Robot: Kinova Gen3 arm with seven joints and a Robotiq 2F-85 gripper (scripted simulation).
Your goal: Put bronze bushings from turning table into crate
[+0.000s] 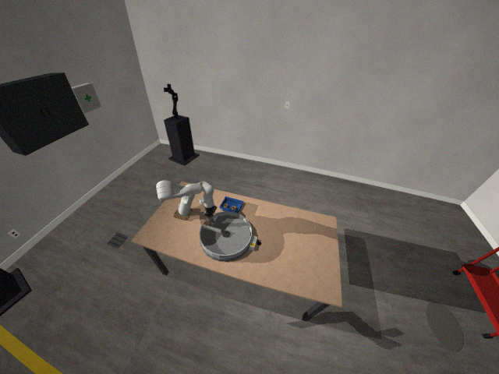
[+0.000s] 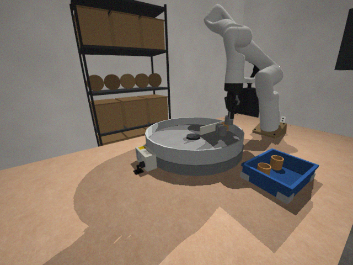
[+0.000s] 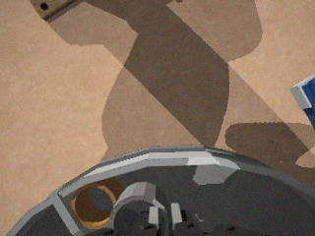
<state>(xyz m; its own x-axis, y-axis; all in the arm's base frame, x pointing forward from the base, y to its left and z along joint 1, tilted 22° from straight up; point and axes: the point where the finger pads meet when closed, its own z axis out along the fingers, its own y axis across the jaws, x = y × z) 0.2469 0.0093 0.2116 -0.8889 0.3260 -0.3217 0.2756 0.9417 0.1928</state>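
My hand is 17 cm short of the grey turning table, 4 cm to the left of it and 9 cm above it. Also, from my hand: blue crate (2 cm ahead, 27 cm to the left, 12 cm below).
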